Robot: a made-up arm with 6 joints. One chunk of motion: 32 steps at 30 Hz.
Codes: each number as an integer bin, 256 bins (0 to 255) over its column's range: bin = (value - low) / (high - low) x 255, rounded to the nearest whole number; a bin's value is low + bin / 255 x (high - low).
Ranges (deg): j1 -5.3..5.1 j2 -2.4..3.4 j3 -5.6..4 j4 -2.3..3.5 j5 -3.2..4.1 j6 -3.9..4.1
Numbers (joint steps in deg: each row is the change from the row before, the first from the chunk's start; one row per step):
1: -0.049 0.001 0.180 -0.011 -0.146 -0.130
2: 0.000 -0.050 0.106 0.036 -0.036 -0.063
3: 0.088 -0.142 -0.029 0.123 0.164 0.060
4: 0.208 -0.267 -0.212 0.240 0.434 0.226
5: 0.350 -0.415 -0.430 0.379 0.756 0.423
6: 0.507 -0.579 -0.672 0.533 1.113 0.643
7: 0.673 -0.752 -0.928 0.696 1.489 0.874
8: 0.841 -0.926 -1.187 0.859 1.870 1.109
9: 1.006 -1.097 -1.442 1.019 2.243 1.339
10: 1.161 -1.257 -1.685 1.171 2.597 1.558
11: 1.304 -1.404 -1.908 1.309 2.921 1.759
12: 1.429 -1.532 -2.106 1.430 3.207 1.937
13: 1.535 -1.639 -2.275 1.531 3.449 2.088
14: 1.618 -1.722 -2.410 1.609 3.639 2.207
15: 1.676 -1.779 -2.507 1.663 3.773 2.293
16: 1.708 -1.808 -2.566 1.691 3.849 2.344
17: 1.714 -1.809 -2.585 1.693 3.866 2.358
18: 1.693 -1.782 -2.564 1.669 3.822 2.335
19: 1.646 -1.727 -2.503 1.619 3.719 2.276
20: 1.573 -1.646 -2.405 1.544 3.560 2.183
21: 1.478 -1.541 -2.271 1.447 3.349 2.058
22: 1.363 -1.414 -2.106 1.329 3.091 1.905
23: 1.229 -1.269 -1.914 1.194 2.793 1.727
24: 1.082 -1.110 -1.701 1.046 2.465 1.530
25: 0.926 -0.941 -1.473 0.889 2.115 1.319
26: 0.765 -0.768 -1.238 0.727 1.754 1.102
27: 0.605 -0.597 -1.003 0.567 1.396 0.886
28: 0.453 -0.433 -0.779 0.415 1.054 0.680
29: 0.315 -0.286 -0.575 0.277 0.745 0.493
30: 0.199 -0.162 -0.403 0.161 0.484 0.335
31: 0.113 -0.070 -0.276 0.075 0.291 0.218
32: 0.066 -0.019 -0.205 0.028 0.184 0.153
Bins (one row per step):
1: 129 106 154 101 107 120
2: 130 103 152 103 111 122
3: 132 99 148 107 118 126
4: 135 94 143 112 127 132
5: 139 87 137 118 138 138
6: 142 80 131 125 151 145
7: 146 72 124 132 164 152
8: 151 65 117 139 177 160
9: 155 57 110 146 190 167
10: 158 50 104 153 202 174
11: 162 44 98 159 214 180
12: 165 38 93 164 224 186
13: 168 33 88 168 232 191
14: 170 30 85 172 239 195
15: 171 27 82 174 244 197
16: 172 26 81 175 246 199
17: 172 26 80 176 247 199
18: 171 27 81 174 245 199
19: 170 30 82 172 242 197
20: 169 33 85 169 236 194
21: 166 38 88 165 229 190
22: 163 43 93 160 220 185
23: 160 50 98 154 209 179
24: 156 57 104 147 198 173
25: 153 64 110 140 186 166
26: 149 72 116 133 173 159
27: 145 79 122 126 161 153
28: 141 86 128 119 149 146
29: 138 93 133 113 138 140
30: 135 98 138 108 129 135
31: 133 102 141 104 122 131
32: 132 105 143 102 118 129

